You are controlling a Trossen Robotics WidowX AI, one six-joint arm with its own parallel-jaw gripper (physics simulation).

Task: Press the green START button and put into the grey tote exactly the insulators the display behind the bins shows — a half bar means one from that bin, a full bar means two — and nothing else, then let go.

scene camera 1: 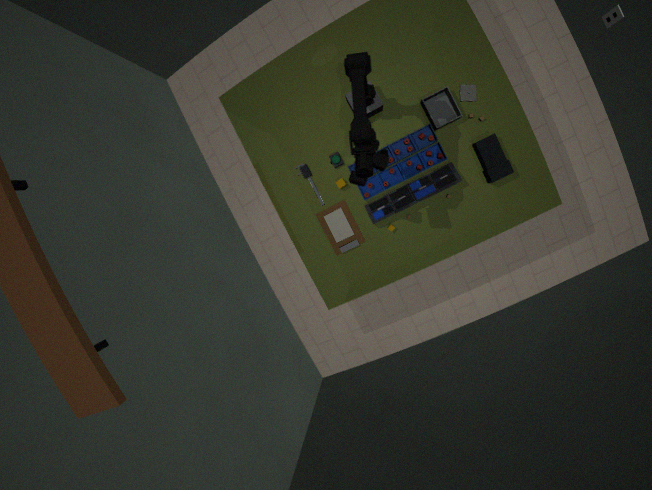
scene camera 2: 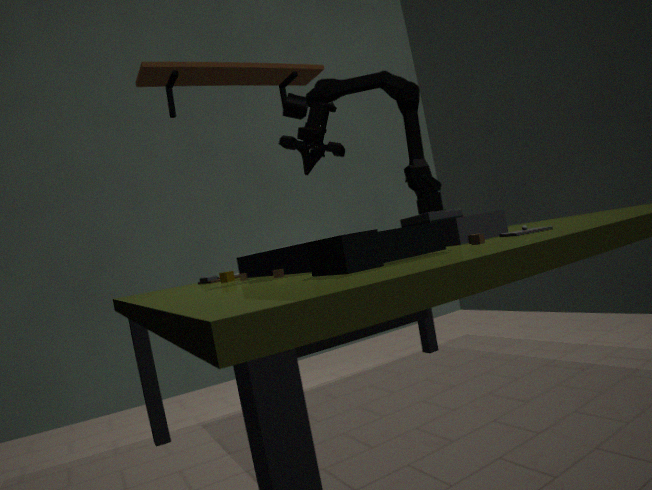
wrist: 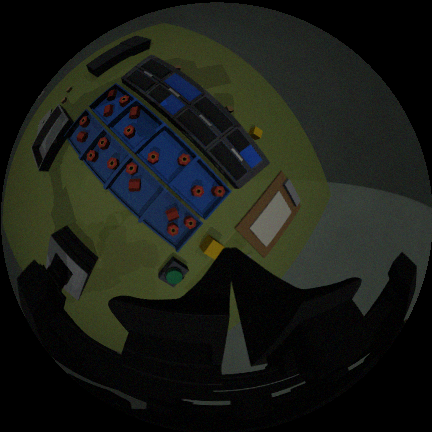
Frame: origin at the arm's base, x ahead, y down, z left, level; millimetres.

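Seen in the pictures: gripper, between the fingertips: (scene camera 2: pixel 306 174) (wrist: pixel 228 253); arm's base, origin of its link: (scene camera 2: pixel 431 213) (wrist: pixel 60 269).
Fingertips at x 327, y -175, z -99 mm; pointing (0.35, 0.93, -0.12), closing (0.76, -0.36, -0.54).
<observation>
Pixels of each thing's middle, then the offset from my fingertips to it.
- green START button, middle of its body: (wrist: pixel 173 273) (scene camera 1: pixel 336 159) dx -117, dy +238, dz -118 mm
- grey tote, middle of its body: (scene camera 2: pixel 461 229) (wrist: pixel 50 135) (scene camera 1: pixel 440 109) dx -190, dy +232, dz +420 mm
- yellow cube, middle of its body: (wrist: pixel 211 246) (scene camera 1: pixel 341 183) dx +0, dy +239, dz -129 mm
- brown-framed board, middle of its body: (wrist: pixel 275 215) (scene camera 1: pixel 340 228) dx +209, dy +250, dz -201 mm
- thin tool, middle of its body: (scene camera 1: pixel 309 185) dx -41, dy +249, dz -283 mm
- black box, middle of its body: (scene camera 2: pixel 378 247) (scene camera 1: pixel 492 158) dx +96, dy +231, dz +584 mm
- small yellow block, middle of its body: (scene camera 2: pixel 227 276) (wrist: pixel 254 132) (scene camera 1: pixel 391 227) dx +279, dy +246, dz +42 mm
My gripper (scene camera 1: pixel 358 179) (scene camera 2: pixel 308 170) (wrist: pixel 228 253) is shut and empty. It hangs high above the near end of the blue bins (scene camera 1: pixel 399 167) (wrist: pixel 168 146). The bins hold several red-brown insulators (scene camera 1: pixel 397 152) (wrist: pixel 153 156). The green START button (scene camera 1: pixel 336 158) (wrist: pixel 174 276) sits on the table just beside the gripper. The dark display (scene camera 1: pixel 413 192) (wrist: pixel 201 120) behind the bins shows blue bars: one large (wrist: pixel 183 86) and two smaller (wrist: pixel 172 104) (wrist: pixel 252 155). The grey tote (scene camera 1: pixel 442 108) (wrist: pixel 52 135) stands past the far end of the bins, with nothing in it.
A yellow cube (scene camera 1: pixel 341 183) (wrist: pixel 212 246) lies near the button. A brown-framed board (scene camera 1: pixel 340 226) (wrist: pixel 271 215), a thin tool (scene camera 1: pixel 311 180), a black box (scene camera 1: pixel 492 157) (wrist: pixel 118 54) and a small yellow block (scene camera 1: pixel 391 227) (wrist: pixel 256 131) are on the green table (scene camera 1: pixel 285 112) (scene camera 2: pixel 373 287). The arm's base (scene camera 1: pixel 364 99) (wrist: pixel 72 257) stands behind the bins.
</observation>
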